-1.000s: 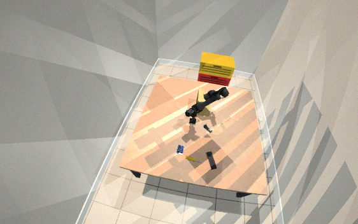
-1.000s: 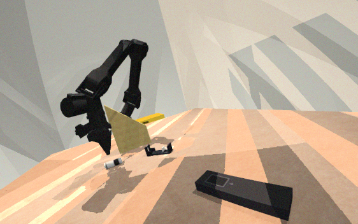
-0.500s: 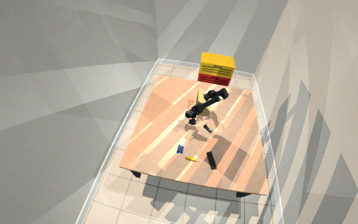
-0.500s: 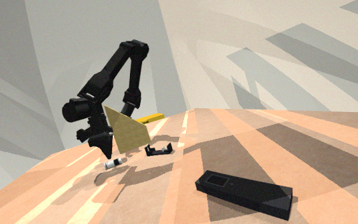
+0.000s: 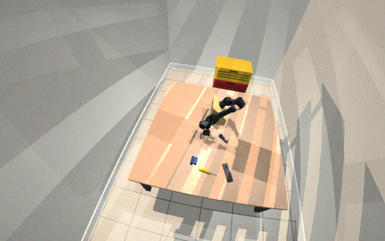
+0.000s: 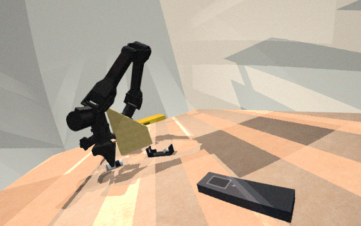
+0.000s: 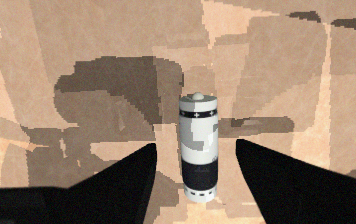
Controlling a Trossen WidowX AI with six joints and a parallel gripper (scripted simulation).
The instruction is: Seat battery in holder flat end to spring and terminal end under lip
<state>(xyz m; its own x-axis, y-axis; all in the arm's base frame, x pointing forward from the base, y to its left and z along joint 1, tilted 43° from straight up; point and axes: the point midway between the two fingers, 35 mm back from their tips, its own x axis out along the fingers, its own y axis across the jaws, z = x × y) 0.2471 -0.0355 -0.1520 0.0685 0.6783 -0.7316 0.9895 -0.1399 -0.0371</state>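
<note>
My gripper tip is right at the battery. Also, from my gripper tip: long black block: 39 cm ahead, 18 cm to the left; then yellow screwdriver: 40 cm ahead, 3 cm to the left.
</note>
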